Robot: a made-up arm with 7 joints.
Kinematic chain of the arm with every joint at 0, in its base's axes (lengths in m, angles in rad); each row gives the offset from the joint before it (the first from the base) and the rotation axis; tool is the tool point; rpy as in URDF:
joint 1: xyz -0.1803 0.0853 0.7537 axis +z
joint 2: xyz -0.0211 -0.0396 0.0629 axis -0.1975 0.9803 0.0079
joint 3: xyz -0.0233 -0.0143 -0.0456 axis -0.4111 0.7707 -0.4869
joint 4: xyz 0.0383 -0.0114 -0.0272 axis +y
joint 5: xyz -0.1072 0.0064 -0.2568 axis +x
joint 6: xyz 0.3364 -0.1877 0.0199 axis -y
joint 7: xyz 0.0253 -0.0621 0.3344 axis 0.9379 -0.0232 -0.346
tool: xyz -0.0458 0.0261 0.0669 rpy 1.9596 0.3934 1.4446
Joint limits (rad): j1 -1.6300..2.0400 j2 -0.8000..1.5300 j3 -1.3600..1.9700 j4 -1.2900..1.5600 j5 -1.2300..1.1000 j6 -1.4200..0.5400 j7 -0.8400..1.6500
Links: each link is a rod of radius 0.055 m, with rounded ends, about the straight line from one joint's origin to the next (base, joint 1, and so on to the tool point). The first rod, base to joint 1, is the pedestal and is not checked.
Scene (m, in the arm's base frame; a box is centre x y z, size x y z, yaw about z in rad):
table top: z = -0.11
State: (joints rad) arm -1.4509 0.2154 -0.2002 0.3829 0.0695 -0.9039 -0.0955
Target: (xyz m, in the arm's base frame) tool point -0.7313 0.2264 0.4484
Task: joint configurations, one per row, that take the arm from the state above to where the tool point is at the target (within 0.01 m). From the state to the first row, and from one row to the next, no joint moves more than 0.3 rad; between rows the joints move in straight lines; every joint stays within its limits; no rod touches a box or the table.
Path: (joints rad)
1: -1.5106 0.3552 0.0049 0.4901 0.1725 -0.8281 -0.0976
2: -1.5703 0.4949 0.2101 0.5972 0.2754 -0.7523 -0.0997
3: -1.6300 0.6347 0.4152 0.7044 0.3784 -0.6765 -0.1018

